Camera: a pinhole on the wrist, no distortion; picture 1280 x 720 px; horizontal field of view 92.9 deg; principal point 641.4 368.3 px. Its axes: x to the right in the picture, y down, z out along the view. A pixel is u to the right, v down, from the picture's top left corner.
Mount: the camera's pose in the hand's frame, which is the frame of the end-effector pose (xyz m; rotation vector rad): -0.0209 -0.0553 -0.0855 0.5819 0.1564 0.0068
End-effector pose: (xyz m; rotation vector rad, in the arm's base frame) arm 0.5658 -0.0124 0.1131 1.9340 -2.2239 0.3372
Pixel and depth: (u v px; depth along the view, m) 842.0 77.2 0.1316
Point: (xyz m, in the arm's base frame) 0.7359 -0.0678 0.1510
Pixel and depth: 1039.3 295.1 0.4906
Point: 0.8710 -0.4756 0.0049
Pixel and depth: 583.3 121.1 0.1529
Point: 0.7577 -0.0257 0.1114
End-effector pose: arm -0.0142 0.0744 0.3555 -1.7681 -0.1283 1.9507
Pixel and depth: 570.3 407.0 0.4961
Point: -0.2570 0.4268 0.5303
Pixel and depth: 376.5 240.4 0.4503
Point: -0.1435 0.4184 0.6857
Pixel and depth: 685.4 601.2 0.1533
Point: -0.0561 0.1770 0.3878
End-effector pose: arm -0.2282 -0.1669 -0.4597 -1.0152 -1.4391 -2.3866
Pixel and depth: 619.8 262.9 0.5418
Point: -0.3146 0.3238 -0.6505
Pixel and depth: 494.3 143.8 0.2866
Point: -0.2855 0.0665 -0.6781
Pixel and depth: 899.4 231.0 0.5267
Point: -0.5210 0.3175 -0.5199
